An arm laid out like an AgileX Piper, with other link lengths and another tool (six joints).
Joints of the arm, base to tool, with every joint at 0 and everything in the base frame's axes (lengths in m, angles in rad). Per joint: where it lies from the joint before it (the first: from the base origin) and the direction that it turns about. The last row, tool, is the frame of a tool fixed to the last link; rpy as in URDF.
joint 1: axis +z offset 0 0 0.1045
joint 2: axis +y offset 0 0 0
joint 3: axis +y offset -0.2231 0 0.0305
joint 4: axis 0.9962 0 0.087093 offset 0.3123 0 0.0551
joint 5: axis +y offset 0 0 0
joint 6: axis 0.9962 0 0.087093 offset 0.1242 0 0.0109
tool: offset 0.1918 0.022 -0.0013 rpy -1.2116 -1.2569 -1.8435
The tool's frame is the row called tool.
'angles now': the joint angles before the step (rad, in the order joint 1, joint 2, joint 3, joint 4, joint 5, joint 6). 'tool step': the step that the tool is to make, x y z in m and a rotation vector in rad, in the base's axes. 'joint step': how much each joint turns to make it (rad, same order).
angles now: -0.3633, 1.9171, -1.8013, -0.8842, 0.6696, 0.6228
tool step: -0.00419, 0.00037, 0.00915, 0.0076, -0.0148, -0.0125
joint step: 0.0000, -0.0181, -0.0017, 0.0112, 0.0149, 0.0018
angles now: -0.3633, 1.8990, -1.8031, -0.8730, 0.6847, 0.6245
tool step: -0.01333, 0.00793, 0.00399, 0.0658, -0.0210, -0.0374
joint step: 0.0018, -0.0427, 0.0108, 0.0686, 0.0533, 0.0001
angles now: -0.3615, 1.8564, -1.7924, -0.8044, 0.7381, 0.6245
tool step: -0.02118, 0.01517, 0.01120, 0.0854, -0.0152, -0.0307
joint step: -0.0018, -0.0748, 0.0119, 0.1131, 0.0807, -0.0414
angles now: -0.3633, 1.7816, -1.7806, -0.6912, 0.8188, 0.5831
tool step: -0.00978, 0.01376, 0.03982, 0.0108, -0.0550, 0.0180
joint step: 0.0000, -0.0871, 0.0019, 0.0630, 0.0211, -0.0464
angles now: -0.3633, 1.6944, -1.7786, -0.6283, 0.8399, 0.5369
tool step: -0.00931, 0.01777, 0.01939, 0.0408, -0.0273, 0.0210
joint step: 0.0000, -0.0621, 0.0001, 0.0834, 0.0364, -0.0493
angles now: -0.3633, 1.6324, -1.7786, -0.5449, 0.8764, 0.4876
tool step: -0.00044, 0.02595, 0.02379, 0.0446, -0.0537, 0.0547
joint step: 0.0000, -0.0620, 0.0000, 0.1107, 0.0070, -0.0592
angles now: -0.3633, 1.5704, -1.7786, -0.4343, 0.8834, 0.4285
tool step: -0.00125, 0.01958, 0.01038, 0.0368, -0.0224, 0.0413
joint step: 0.0000, -0.0357, 0.0000, 0.0812, 0.0156, -0.0449
